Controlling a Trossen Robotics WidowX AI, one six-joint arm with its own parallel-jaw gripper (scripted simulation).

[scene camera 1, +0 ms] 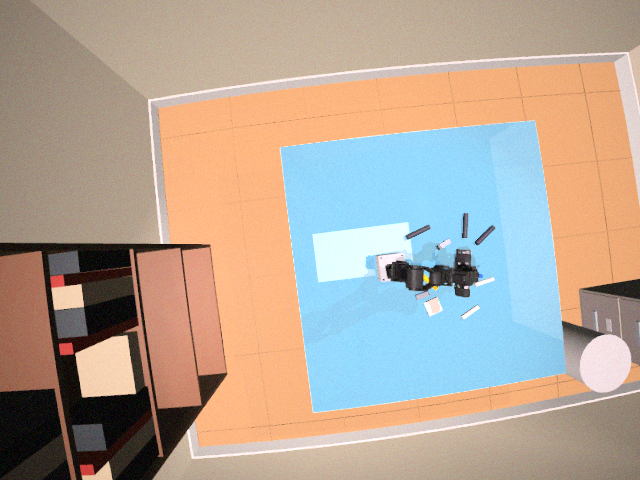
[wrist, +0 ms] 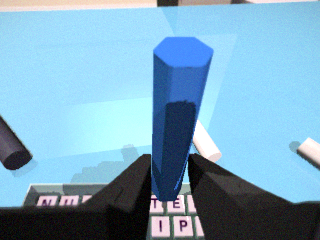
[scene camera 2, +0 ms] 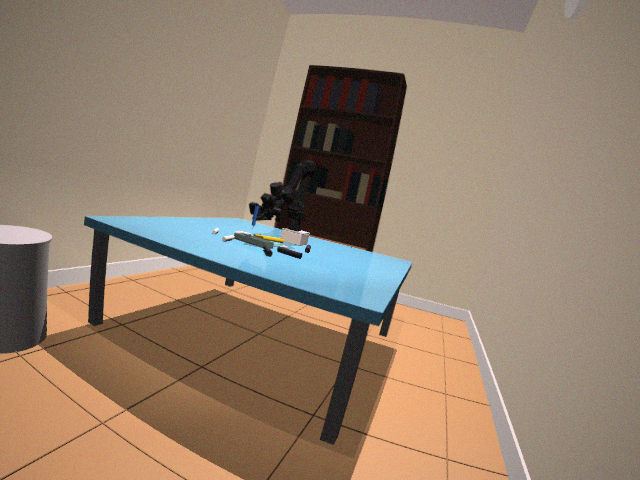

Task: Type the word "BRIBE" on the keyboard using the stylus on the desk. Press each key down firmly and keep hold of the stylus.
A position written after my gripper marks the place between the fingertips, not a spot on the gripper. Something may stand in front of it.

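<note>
Blue stylus [wrist: 181, 65], visible. My gripper [wrist: 169, 162], visible.
</note>
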